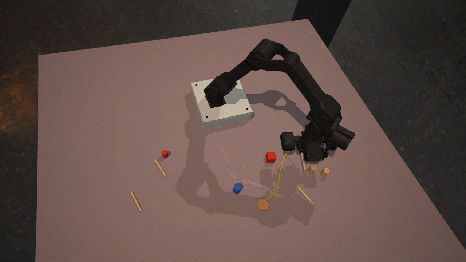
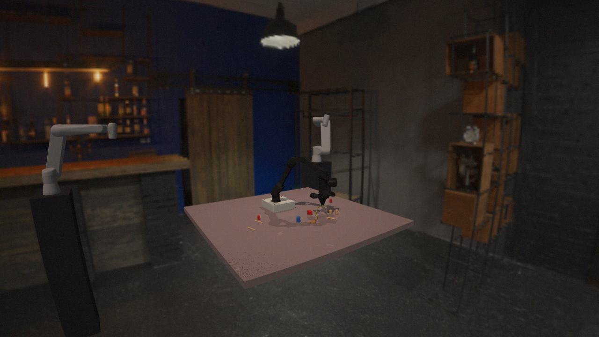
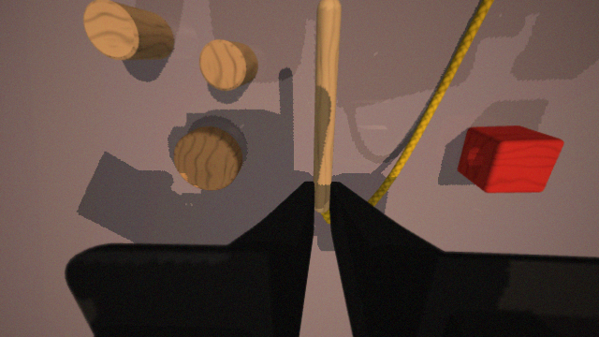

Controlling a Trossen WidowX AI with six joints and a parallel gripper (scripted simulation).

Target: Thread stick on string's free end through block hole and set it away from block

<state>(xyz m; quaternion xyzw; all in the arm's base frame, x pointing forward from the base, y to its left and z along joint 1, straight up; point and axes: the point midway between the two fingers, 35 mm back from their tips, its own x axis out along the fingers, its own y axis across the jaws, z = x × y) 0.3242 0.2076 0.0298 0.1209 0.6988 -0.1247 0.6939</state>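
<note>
The red cube is 4 cm behind my gripper tip, 10 cm to the right of it and 4 cm below it. Also, from my gripper tip: red cylinder: 19 cm behind, 46 cm to the right, 4 cm below; then blue cylinder: 3 cm ahead, 27 cm to the right, 4 cm below.
</note>
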